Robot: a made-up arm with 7 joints.
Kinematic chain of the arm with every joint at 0, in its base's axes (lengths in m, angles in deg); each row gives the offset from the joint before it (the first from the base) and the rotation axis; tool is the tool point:
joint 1: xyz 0 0.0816 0 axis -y
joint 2: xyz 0 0.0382 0 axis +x
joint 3: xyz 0 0 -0.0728 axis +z
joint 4: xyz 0 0 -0.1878 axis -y
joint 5: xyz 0 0 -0.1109 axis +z
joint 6: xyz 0 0 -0.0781 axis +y
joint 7: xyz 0 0 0 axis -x
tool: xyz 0 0 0
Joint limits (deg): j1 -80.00..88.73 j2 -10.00..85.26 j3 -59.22..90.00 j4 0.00..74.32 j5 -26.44..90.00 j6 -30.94..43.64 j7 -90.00..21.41
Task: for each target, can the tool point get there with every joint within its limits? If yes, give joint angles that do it. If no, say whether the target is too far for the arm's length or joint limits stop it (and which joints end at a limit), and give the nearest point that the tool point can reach.
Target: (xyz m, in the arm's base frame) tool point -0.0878 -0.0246 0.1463
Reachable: no: joint limits stop it (at a limit: joint 1, joint 2, joint 3, joint 4) | nearest point -0.2594 -0.0883 -0.1403 | short by 0.340 m
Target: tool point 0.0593 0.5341 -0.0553
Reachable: yes | joints 0.50 67.27 61.58 40.81 21.94 -4.09 -64.92
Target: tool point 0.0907 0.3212 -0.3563
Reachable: yes | joints -6.03 32.79 -7.78 42.95 23.28 24.66 -77.53
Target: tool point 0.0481 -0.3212 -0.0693
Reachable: no: joint limits stop it (at a limit: joint 2, joint 3, joint 4) | nearest point 0.1681 -0.0883 -0.2423 | short by 0.314 m
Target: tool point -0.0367 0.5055 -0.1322
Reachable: yes | joints -54.61 57.88 53.03 49.55 45.96 -3.73 -8.11
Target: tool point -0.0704 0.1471 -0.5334
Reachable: no: too far | nearest point -0.0588 0.1426 -0.4452 | short by 0.089 m
